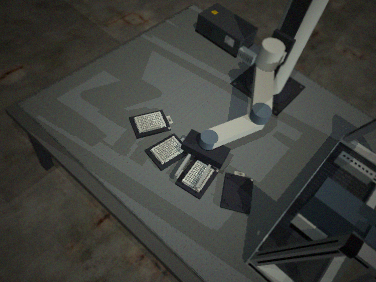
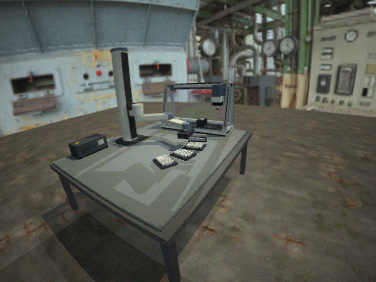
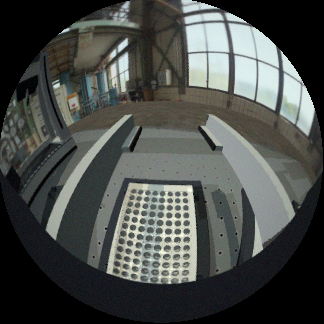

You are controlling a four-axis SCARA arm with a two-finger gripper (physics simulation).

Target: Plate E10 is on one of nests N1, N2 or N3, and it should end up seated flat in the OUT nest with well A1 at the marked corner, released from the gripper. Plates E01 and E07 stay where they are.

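Pixels of known places: gripper, fingertip midpoint: (image 1: 185, 182) (image 2: 205, 137) (image 3: 170, 119); arm's base, link origin: (image 2: 130, 140).
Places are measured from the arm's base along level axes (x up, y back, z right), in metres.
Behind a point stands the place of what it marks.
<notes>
My gripper (image 1: 188, 180) @[x 0.108, y -0.802, z -0.099 m] (image 3: 170, 119) @[x 0.108, y -0.802, z -0.099 m] is shut to its narrow setting with nothing between the fingers. It hangs over the OUT nest, its fingers above the plate there. A white 96-well plate (image 1: 191, 175) @[x 0.037, y -0.725, z -0.076 m] (image 2: 195, 145) @[x 0.036, y -0.717, z -0.078 m] (image 3: 157, 225) @[x 0.039, y -0.713, z -0.094 m] lies in the dark OUT nest (image 3: 201, 225) @[x 0.025, y -0.723, z -0.045 m], apparently flat; I cannot tell if it is fully seated. Its label and corner A1 cannot be read. Another white plate (image 1: 166, 149) @[x 0.039, y -0.708, z 0.084 m] (image 2: 183, 153) @[x 0.038, y -0.716, z 0.103 m] lies in N2, and a third plate (image 1: 150, 121) @[x 0.038, y -0.649, z 0.240 m] (image 2: 164, 160) @[x 0.039, y -0.660, z 0.258 m] in N3. Nest N1 (image 1: 237, 193) @[x 0.025, y -0.645, z -0.264 m] is dark and holds no plate.
A framed gantry machine (image 2: 230, 107) @[x 0.278, y -0.850, z -0.577 m] stands beyond N1, with its near rail close to that nest. The arm's column (image 2: 123, 95) @[x 0.464, y -0.056, z 0.049 m] stands behind the nests on the table (image 1: 100, 165) @[x 0.013, y -0.950, z 0.230 m]. A dark box (image 1: 225, 27) @[x 0.128, y 0.062, z 0.376 m] (image 2: 88, 146) @[x 0.090, y 0.034, z 0.443 m] sits near the column.
</notes>
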